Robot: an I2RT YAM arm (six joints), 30 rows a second.
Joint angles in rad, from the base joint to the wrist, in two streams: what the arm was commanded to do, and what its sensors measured. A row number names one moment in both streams.
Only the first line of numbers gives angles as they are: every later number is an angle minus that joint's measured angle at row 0.
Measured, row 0: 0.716 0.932 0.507 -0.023 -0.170 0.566
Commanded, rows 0 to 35: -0.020 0.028 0.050 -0.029 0.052 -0.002; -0.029 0.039 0.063 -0.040 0.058 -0.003; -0.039 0.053 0.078 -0.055 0.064 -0.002; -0.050 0.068 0.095 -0.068 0.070 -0.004; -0.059 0.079 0.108 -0.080 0.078 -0.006; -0.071 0.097 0.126 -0.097 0.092 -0.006; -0.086 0.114 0.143 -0.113 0.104 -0.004; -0.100 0.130 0.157 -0.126 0.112 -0.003; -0.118 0.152 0.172 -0.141 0.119 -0.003; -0.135 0.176 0.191 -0.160 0.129 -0.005; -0.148 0.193 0.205 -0.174 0.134 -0.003; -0.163 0.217 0.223 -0.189 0.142 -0.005; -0.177 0.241 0.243 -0.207 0.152 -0.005; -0.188 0.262 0.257 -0.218 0.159 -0.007; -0.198 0.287 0.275 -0.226 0.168 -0.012; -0.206 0.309 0.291 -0.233 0.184 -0.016; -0.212 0.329 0.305 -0.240 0.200 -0.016; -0.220 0.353 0.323 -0.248 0.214 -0.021; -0.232 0.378 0.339 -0.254 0.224 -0.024; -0.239 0.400 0.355 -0.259 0.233 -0.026; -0.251 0.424 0.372 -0.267 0.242 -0.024; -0.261 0.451 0.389 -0.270 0.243 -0.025; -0.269 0.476 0.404 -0.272 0.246 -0.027; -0.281 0.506 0.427 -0.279 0.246 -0.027; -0.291 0.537 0.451 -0.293 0.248 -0.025; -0.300 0.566 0.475 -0.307 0.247 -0.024; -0.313 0.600 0.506 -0.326 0.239 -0.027; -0.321 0.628 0.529 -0.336 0.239 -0.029; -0.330 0.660 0.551 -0.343 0.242 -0.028; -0.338 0.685 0.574 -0.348 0.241 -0.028; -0.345 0.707 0.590 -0.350 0.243 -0.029; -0.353 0.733 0.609 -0.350 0.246 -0.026; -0.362 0.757 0.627 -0.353 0.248 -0.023; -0.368 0.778 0.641 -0.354 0.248 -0.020; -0.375 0.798 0.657 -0.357 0.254 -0.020; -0.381 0.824 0.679 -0.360 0.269 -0.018
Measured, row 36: -0.364 0.782 0.634 -0.351 0.233 -0.021
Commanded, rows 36 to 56: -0.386 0.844 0.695 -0.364 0.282 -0.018; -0.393 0.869 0.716 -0.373 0.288 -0.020; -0.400 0.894 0.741 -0.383 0.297 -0.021; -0.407 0.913 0.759 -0.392 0.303 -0.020; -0.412 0.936 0.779 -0.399 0.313 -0.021; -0.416 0.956 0.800 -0.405 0.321 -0.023; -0.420 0.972 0.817 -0.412 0.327 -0.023; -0.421 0.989 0.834 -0.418 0.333 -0.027; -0.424 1.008 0.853 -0.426 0.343 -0.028; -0.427 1.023 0.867 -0.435 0.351 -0.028; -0.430 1.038 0.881 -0.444 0.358 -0.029; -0.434 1.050 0.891 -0.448 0.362 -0.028; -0.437 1.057 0.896 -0.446 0.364 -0.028; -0.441 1.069 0.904 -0.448 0.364 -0.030; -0.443 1.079 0.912 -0.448 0.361 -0.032; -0.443 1.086 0.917 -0.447 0.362 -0.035; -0.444 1.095 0.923 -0.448 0.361 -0.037; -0.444 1.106 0.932 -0.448 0.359 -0.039; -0.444 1.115 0.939 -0.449 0.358 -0.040; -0.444 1.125 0.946 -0.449 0.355 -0.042; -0.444 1.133 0.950 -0.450 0.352 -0.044
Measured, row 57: -0.440 1.105 0.925 -0.449 0.338 -0.029
